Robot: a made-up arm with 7 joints.
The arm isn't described. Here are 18 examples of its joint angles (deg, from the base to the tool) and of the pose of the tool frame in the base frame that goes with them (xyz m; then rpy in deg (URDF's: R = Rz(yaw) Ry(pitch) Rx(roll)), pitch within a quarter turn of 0, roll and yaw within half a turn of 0).
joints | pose
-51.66 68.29 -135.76 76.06 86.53 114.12 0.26 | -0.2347 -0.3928 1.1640 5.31 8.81 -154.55
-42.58 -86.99 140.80 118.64 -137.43 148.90 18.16 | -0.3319 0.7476 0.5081 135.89 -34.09 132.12
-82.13 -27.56 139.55 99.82 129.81 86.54 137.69 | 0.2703 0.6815 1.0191 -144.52 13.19 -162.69
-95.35 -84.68 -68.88 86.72 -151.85 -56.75 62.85 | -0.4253 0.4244 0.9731 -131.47 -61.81 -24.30
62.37 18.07 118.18 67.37 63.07 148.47 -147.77 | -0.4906 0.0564 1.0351 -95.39 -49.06 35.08
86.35 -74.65 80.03 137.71 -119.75 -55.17 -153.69 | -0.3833 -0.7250 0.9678 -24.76 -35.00 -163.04
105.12 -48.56 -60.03 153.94 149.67 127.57 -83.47 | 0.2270 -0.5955 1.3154 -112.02 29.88 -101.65
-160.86 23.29 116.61 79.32 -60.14 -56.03 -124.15 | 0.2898 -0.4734 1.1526 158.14 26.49 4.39
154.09 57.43 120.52 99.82 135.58 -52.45 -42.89 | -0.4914 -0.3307 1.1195 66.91 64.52 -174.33
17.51 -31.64 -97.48 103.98 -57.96 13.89 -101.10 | -0.1804 -0.6316 1.1623 -124.83 32.69 -27.40
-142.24 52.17 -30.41 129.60 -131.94 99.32 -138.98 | -0.7282 -0.3006 0.9642 138.99 -5.33 59.47
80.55 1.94 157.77 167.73 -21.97 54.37 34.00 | -0.0889 -0.0012 1.6054 76.44 -59.27 131.59
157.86 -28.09 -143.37 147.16 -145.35 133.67 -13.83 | 0.5312 -0.2117 1.3855 -97.51 -32.64 -82.45
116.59 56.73 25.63 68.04 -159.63 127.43 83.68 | -0.4798 0.4001 0.4225 -145.77 -36.70 175.70
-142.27 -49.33 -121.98 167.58 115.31 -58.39 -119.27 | 0.5848 0.3958 1.1872 25.45 -21.62 -13.07
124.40 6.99 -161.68 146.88 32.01 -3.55 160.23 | 0.1084 -0.1122 1.5772 161.07 -0.65 -23.92
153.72 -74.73 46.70 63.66 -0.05 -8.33 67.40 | -0.0667 -0.4589 1.2280 107.56 -74.55 83.91
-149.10 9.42 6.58 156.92 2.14 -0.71 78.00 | -0.2358 -0.1411 1.5525 120.92 -22.07 134.88
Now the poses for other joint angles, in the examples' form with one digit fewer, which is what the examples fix.
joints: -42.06 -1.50 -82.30 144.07 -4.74 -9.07 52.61
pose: -0.155 -0.140 1.567 128.6 -37.1 121.2
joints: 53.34 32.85 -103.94 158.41 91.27 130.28 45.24
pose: 0.396 0.291 1.373 -2.6 19.3 -11.1
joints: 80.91 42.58 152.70 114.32 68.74 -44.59 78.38
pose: -0.274 0.201 1.423 -163.7 20.4 -159.6
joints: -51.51 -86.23 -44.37 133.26 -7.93 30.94 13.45
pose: -0.703 0.469 1.010 109.3 -3.5 143.6
